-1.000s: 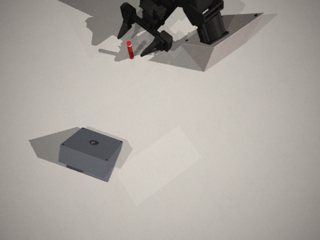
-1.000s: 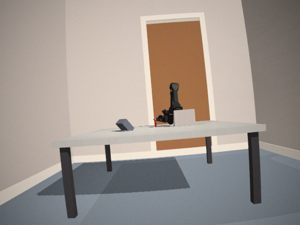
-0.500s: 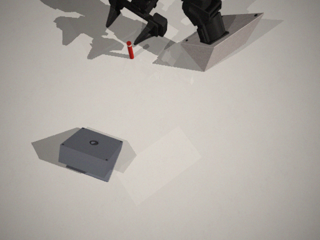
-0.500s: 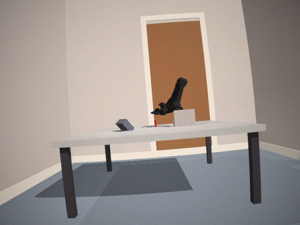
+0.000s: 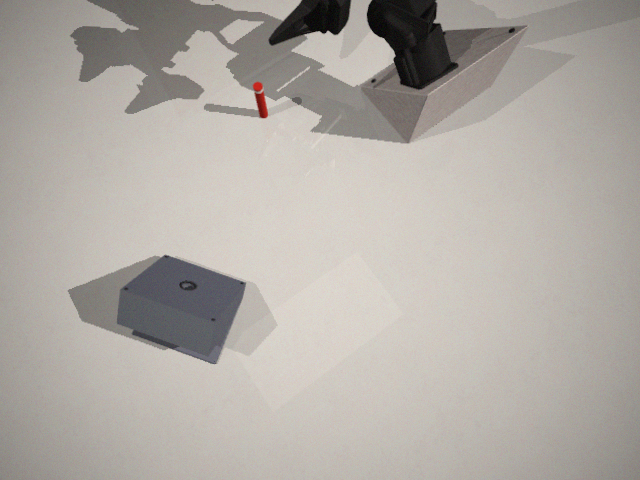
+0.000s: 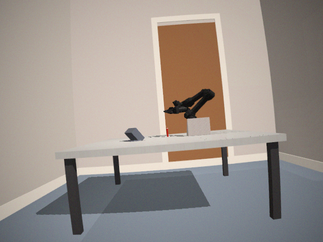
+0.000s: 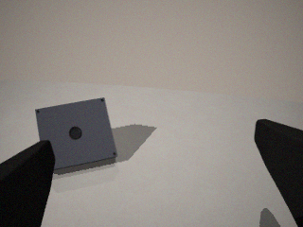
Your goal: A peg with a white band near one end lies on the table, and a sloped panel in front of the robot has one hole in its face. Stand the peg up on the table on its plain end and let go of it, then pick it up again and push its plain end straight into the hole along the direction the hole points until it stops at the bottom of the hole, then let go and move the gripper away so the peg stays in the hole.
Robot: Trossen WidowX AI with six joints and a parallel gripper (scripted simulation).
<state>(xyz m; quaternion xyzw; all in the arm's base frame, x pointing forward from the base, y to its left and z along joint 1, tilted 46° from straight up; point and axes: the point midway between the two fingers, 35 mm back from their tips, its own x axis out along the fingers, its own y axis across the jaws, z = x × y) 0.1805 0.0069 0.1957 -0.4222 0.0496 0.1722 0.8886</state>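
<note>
The peg is 17 cm below my gripper tip and 1 cm behind it. Also, from my gripper tip: panel 24 cm ahead, 22 cm to the left, 18 cm below.
</note>
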